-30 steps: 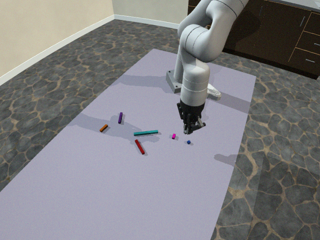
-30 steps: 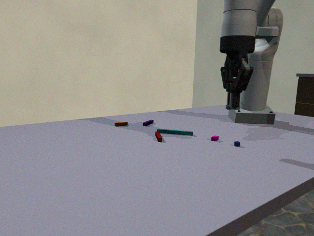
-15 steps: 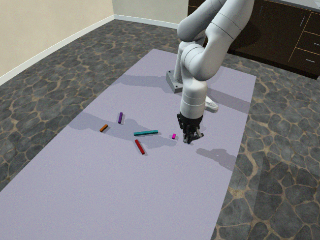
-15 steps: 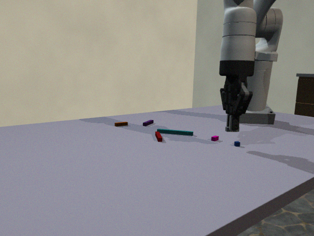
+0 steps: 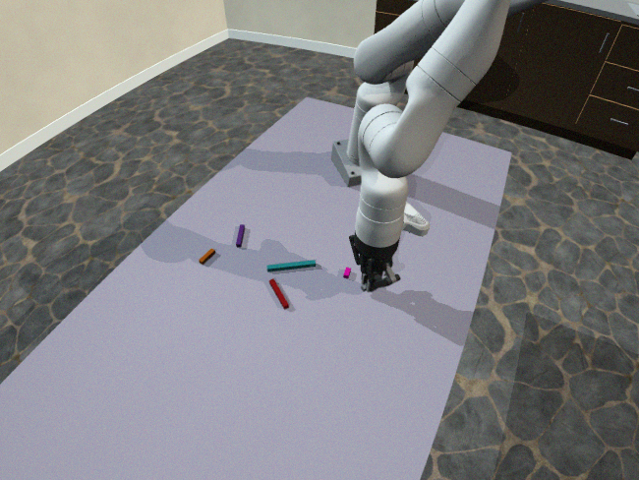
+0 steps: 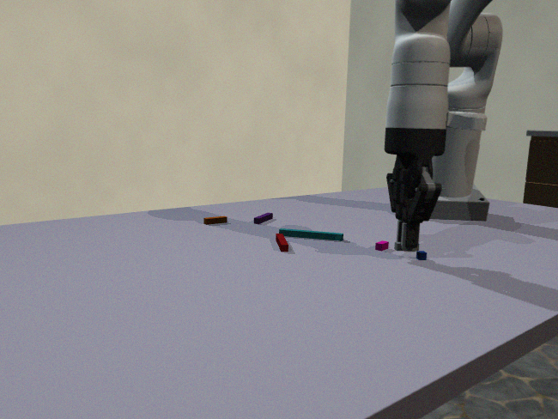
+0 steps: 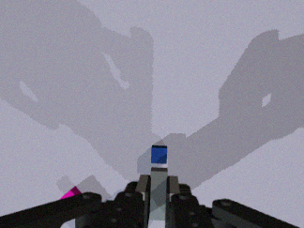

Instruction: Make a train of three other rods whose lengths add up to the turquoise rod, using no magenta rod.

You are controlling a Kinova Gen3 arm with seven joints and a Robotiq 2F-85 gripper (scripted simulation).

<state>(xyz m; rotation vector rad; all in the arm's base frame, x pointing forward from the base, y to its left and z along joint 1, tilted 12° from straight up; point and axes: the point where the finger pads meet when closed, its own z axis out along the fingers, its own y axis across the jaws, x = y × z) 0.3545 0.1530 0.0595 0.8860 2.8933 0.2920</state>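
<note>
The grey rod lies 10 mm below my hand. The rest, counted from my hand: blue rod (20 mm behind, 10 mm to the left, 30 mm below); then turquoise rod (20 mm ahead, 160 mm to the right, 30 mm below); then magenta rod (20 mm behind, 50 mm to the right, 30 mm below).
</note>
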